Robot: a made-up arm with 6 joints.
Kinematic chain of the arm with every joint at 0, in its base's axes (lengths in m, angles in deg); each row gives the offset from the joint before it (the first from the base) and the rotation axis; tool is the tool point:
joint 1: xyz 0 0 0.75 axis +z
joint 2: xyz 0.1 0 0 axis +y
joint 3: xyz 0 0 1.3 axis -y
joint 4: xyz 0 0 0.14 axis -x
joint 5: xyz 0.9 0 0 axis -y
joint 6: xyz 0.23 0 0 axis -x
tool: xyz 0 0 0
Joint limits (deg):
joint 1: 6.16..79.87
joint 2: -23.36..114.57
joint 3: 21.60..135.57
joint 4: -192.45..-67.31
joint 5: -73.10..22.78
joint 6: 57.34..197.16
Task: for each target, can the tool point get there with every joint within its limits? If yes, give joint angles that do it. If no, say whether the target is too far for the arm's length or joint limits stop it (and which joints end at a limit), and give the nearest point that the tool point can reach.
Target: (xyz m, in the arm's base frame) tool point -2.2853 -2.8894 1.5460
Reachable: no: too far | nearest point -0.9484 -1.1991 2.0809 | short by 2.220 m
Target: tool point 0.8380 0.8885 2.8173
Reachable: yes | joints 48.62 41.91 113.66 -130.33 13.67 105.68
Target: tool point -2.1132 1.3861 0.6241
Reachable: no: joint limits stop it (at a limit: joint 1, joint 2, joint 3, joint 5) | nearest point -1.4329 0.0000 2.0135 | short by 2.077 m
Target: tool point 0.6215 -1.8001 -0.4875
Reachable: no: joint limits stop it (at a limit: joint 1, joint 2, joint 3, joint 5) | nearest point 1.3245 0.0634 -0.9062 | short by 2.035 m
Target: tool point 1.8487 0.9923 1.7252
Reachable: yes | joints 24.63 44.87 33.86 -132.03 -50.35 131.44
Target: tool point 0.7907 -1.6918 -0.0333
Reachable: no: joint limits stop it (at a limit: joint 1, joint 2, joint 3, joint 5) | nearest point 1.3287 0.0619 -0.9065 | short by 2.032 m
